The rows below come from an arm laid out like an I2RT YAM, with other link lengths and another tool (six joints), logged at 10 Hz.
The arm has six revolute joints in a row. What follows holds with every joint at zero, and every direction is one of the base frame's. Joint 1 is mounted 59.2 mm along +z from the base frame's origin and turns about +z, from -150.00 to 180.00 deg. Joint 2 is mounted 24.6 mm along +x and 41.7 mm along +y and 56.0 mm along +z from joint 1 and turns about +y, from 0.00 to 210.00 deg. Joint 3 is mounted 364.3 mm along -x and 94.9 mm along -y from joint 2 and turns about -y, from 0.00 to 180.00 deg. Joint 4 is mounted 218.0 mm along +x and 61.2 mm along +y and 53.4 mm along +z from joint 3 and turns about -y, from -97.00 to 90.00 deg. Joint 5 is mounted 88.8 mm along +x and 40.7 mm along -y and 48.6 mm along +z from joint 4 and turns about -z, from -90.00 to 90.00 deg. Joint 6 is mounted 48.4 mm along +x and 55.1 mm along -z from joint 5 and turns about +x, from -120.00 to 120.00 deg. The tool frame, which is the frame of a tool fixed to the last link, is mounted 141.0 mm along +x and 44.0 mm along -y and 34.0 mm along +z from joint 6; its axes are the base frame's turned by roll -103.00, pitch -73.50 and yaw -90.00 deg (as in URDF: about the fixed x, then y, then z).
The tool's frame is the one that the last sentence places.
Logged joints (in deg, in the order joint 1, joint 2, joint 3, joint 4, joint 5, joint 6), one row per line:
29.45, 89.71, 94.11, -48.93, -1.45, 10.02
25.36, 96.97, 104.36, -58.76, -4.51, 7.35
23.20, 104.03, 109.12, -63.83, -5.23, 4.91
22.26, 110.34, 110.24, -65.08, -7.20, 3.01
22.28, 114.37, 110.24, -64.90, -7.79, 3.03
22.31, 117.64, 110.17, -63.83, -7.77, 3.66
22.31, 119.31, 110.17, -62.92, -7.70, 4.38
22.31, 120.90, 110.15, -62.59, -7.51, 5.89
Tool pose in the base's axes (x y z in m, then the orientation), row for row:
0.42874, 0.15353, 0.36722, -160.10, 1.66, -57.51
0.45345, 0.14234, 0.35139, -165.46, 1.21, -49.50
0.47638, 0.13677, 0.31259, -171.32, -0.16, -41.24
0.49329, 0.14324, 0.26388, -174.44, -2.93, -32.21
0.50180, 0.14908, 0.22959, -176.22, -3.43, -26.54
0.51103, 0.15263, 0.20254, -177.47, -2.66, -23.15
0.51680, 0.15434, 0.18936, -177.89, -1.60, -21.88
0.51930, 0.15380, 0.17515, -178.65, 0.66, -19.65
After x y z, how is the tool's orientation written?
As a rotation vector, in degrees.
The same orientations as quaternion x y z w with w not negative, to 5 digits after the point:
-0.93759, 0.00972, -0.33679, 0.08608
-0.95608, 0.00699, -0.28603, 0.06357
-0.97170, -0.00091, -0.23391, 0.03303
-0.98299, -0.01651, -0.18151, 0.02257
-0.98855, -0.01924, -0.14888, 0.01536
-0.99145, -0.01486, -0.12933, 0.00879
-0.99246, -0.00893, -0.12207, 0.00665
-0.99400, 0.00367, -0.10933, 0.00237

